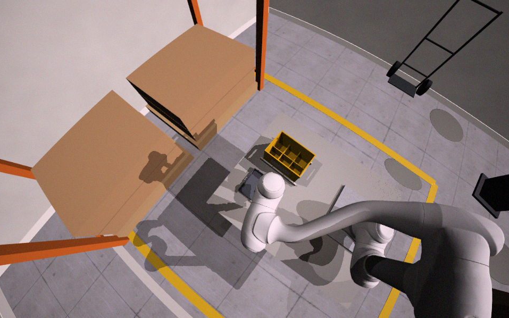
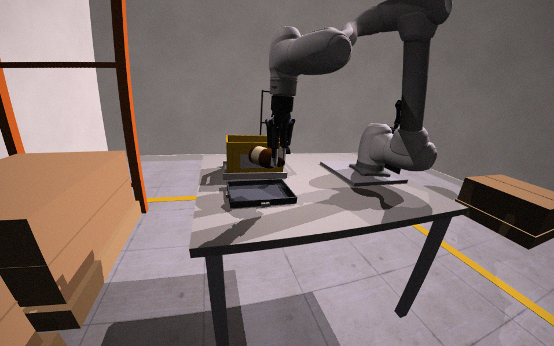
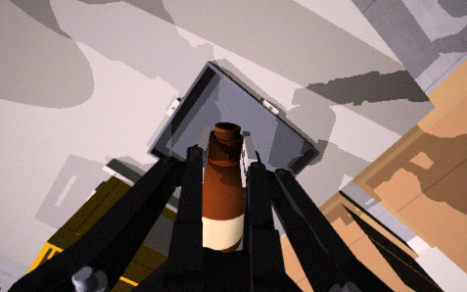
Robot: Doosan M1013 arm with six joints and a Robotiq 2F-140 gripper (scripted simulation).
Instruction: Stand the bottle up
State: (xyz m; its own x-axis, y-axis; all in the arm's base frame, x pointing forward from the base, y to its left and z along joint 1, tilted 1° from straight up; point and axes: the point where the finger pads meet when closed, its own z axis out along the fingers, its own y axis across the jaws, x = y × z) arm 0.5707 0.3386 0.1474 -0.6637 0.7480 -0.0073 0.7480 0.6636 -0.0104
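My gripper is now 40 mm to the left of the brown bottle, 40 mm short of it and 20 mm above it. The rest, counted from my hand: dark grey tray 160 mm below, 60 mm ahead, 40 mm to the right; yellow crate 310 mm to the right, 90 mm below, 90 mm ahead.
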